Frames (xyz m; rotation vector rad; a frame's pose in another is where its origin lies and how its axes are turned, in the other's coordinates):
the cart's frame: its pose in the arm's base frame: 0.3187 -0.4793 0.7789 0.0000 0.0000 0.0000
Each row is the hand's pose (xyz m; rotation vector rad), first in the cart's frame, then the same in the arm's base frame.
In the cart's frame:
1: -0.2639 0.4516 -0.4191 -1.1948 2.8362 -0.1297
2: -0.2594 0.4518 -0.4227 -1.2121 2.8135 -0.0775
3: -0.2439 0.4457 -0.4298 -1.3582 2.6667 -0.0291
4: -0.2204 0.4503 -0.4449 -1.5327 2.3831 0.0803
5: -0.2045 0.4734 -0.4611 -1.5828 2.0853 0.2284
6: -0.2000 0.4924 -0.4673 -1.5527 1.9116 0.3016
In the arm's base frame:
1: 0.0548 -0.0277 0.3598 -1.1948 2.8362 -0.1297
2: 0.0593 -0.0275 0.3562 -1.2121 2.8135 -0.0775
3: 0.0748 -0.0336 0.3491 -1.3582 2.6667 -0.0291
4: 0.0983 -0.0290 0.3340 -1.5327 2.3831 0.0803
5: 0.1142 -0.0059 0.3178 -1.5828 2.0853 0.2284
6: 0.1187 0.0131 0.3116 -1.5527 1.9116 0.3016

